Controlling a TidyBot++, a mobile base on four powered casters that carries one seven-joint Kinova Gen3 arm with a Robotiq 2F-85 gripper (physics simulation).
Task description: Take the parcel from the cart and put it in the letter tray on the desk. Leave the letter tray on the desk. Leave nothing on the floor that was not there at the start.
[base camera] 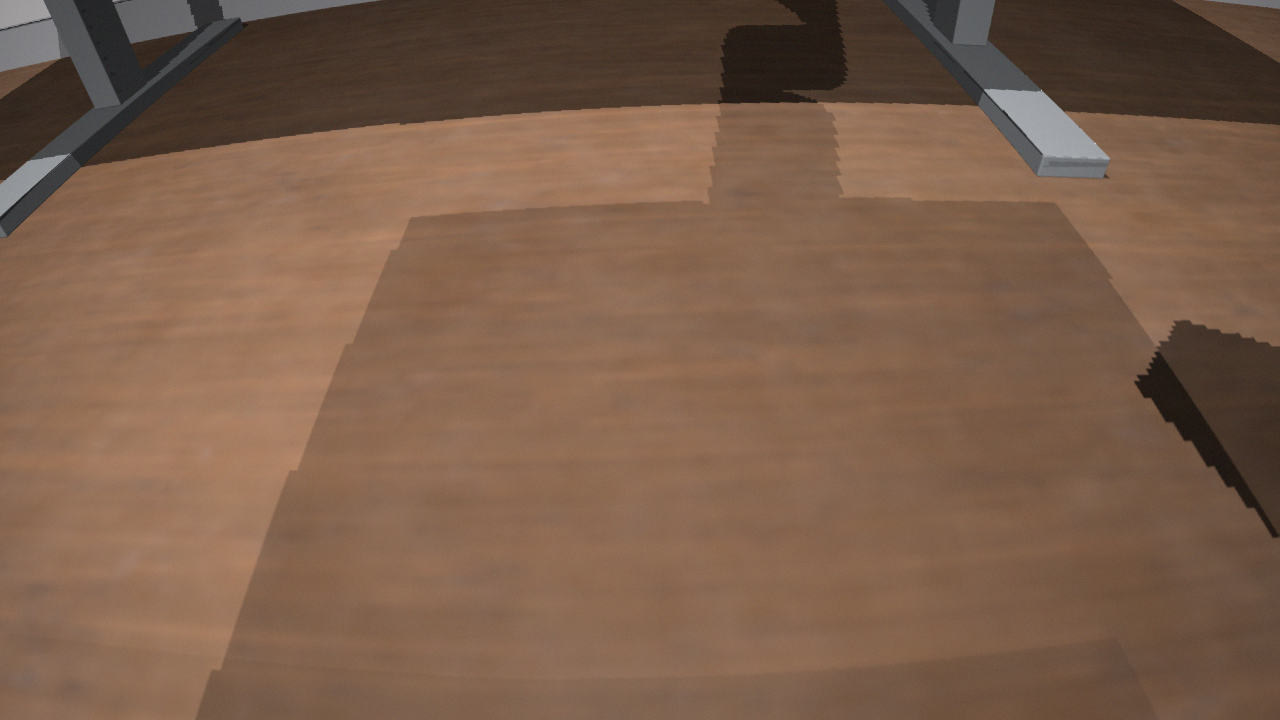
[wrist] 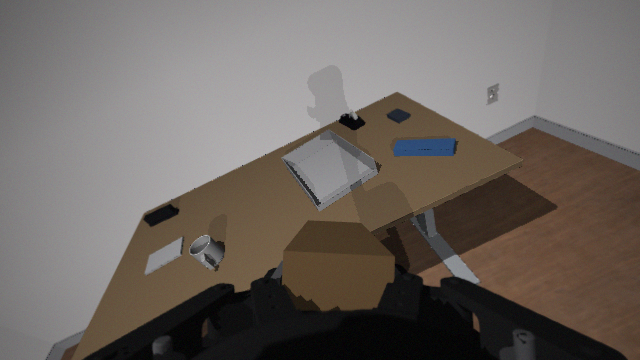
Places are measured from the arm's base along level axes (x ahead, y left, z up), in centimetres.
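Pixels of known places: gripper, between the fingertips: (wrist: 335, 273).
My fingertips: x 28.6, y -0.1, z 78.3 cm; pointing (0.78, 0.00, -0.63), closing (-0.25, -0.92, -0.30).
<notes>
Behind a point stands the place of what it marks.
In the wrist view my gripper (wrist: 335, 273) @[x 28.6, y -0.1, z 78.3 cm] is shut on the parcel (wrist: 338, 275) @[x 26.0, y -0.8, z 82.0 cm], a brown box held between the fingers at the bottom centre. The letter tray (wrist: 327, 170) @[x 104.7, y -4.2, z 32.6 cm], a pale grey open tray with low walls, sits on the desk (wrist: 260, 200) @[x 106.2, y 26.6, z 32.4 cm], beyond the parcel and a little above it in the view. The tray shows no object in it, and a shadow crosses its right part. The parcel is apart from the tray and hides part of the desk's near edge. The cart does not show in either view.
On the desk are a white mug (wrist: 206, 251) @[x 82.2, y 43.6, z 39.7 cm], a white flat item (wrist: 164, 255) @[x 98.8, y 69.3, z 33.3 cm], a black item (wrist: 161, 215) @[x 126.1, y 77.1, z 35.5 cm], a blue box (wrist: 424, 147) @[x 88.1, y -38.1, z 35.4 cm], a dark blue square item (wrist: 398, 115) @[x 117.6, y -43.6, z 34.1 cm] and a small black object (wrist: 352, 121) @[x 128.0, y -25.3, z 35.9 cm]. Desk feet (base camera: 1047, 129) (wrist: 460, 268) stand on the floor.
</notes>
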